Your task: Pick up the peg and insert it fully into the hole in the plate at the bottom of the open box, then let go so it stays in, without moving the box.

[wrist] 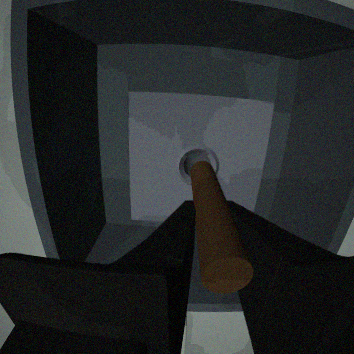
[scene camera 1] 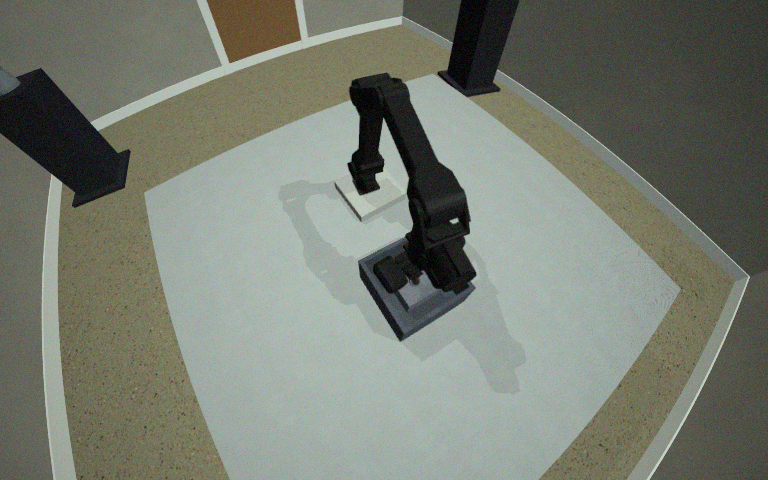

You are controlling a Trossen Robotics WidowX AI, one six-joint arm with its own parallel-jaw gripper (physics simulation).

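Frame: origin at the arm's base, x ahead, y left, z up, level; millimetres.
Seen in the pictures: gripper, between the fingertips: (wrist: 206, 209) (scene camera 1: 415, 271); arm's base, origin of its link: (scene camera 1: 366, 184).
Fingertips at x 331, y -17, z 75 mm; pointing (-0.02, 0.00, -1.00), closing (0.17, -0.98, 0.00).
Observation:
Pixels of each thing's middle, then the offset from my fingertips to it. Level surfaces: height alone.
- brown round peg, middle of its body: (wrist: 209, 203) (scene camera 1: 417, 272) dz +7, dx +6, dy +1 mm
- open dark grey box, middle of its body: (wrist: 195, 161) (scene camera 1: 414, 282) dz -55, dx +6, dy +3 mm
- pale plate, middle of its body: (wrist: 194, 155) (scene camera 1: 413, 284) dz -70, dx +6, dy +3 mm
- pale floor mat, height of its surface: dz -104 mm
My gripper (scene camera 1: 411, 272) (wrist: 206, 209) is shut on the brown round peg (scene camera 1: 415, 279) (wrist: 215, 225), low over the open dark grey box (scene camera 1: 382, 303) (wrist: 20, 110). The peg's near end sticks up past the fingers in the wrist view. Its far end overlaps the right part of the round hole (wrist: 189, 163) in the pale plate (scene camera 1: 417, 296) (wrist: 155, 185) on the box floor. The left part of the hole shows beside the peg. I cannot tell whether the peg's end touches the plate or enters the hole. In the scene view the arm hides the box's back right part.
The box walls stand around the fingers. A white square slab (scene camera 1: 365, 207) lies behind the box, under the far end of my arm. Dark pillars (scene camera 1: 484, 45) (scene camera 1: 62, 135) stand at the back right and at the left, off the pale floor mat (scene camera 1: 294, 396).

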